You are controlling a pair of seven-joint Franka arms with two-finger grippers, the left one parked.
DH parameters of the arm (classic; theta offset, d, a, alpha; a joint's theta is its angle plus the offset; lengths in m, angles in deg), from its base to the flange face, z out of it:
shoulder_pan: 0 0.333 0 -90
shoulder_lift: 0 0 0 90
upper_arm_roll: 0 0.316 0.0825 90
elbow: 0 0 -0.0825 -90
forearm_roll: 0 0.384 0 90
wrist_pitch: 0 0 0.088 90
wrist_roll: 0 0.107 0 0
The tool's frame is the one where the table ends.
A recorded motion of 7 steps. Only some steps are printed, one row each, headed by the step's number.
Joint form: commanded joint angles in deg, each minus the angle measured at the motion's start. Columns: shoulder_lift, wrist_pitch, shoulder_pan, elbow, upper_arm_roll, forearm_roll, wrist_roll.
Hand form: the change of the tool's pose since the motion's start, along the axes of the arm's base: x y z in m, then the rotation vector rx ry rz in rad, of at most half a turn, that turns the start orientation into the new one. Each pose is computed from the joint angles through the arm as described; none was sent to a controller.
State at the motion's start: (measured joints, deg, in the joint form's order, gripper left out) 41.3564 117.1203 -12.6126 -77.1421 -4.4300 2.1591 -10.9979
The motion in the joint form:
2: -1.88 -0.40 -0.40 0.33 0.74 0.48 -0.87
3: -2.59 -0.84 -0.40 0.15 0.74 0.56 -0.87
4: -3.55 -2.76 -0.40 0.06 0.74 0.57 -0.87
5: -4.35 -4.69 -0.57 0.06 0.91 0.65 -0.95
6: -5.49 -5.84 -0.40 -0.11 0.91 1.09 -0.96
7: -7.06 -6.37 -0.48 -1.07 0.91 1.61 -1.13
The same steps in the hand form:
2: 0.0020 0.0025 0.0258 0.0086 -0.0348 0.0144
3: 0.0007 0.0029 0.0327 0.0101 -0.0369 0.0137
4: -0.0031 0.0040 0.0413 0.0169 -0.0198 0.0134
5: -0.0068 0.0048 0.0484 0.0267 -0.0020 0.0136
6: -0.0090 0.0082 0.0597 0.0357 -0.0015 0.0138
7: -0.0139 0.0089 0.0708 0.0449 -0.0059 0.0115

